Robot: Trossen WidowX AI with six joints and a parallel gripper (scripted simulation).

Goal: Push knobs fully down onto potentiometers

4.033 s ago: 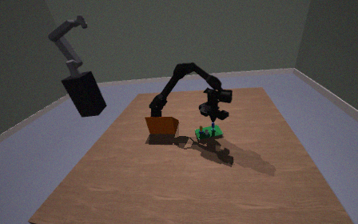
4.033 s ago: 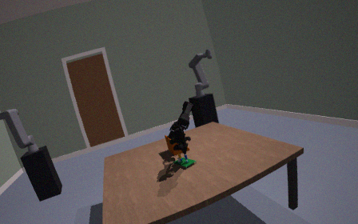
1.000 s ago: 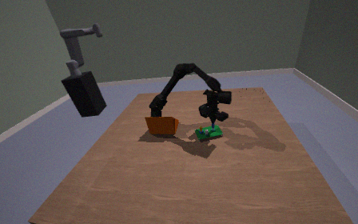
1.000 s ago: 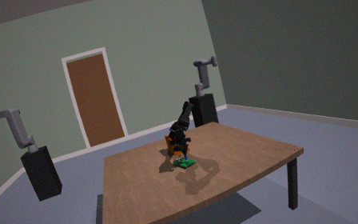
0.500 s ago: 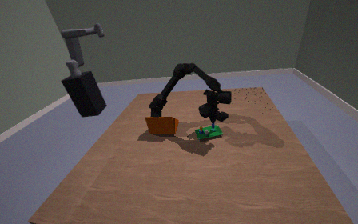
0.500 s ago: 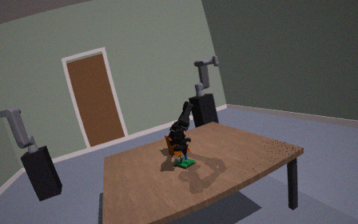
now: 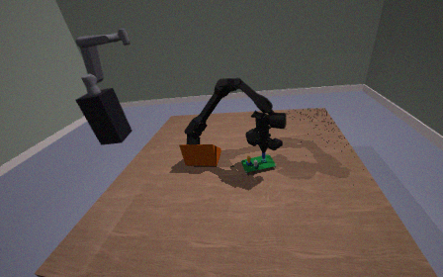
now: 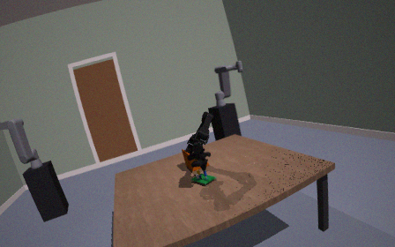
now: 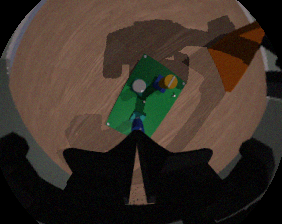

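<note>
Now: gripper tip 1 cm above the blue knob.
</note>
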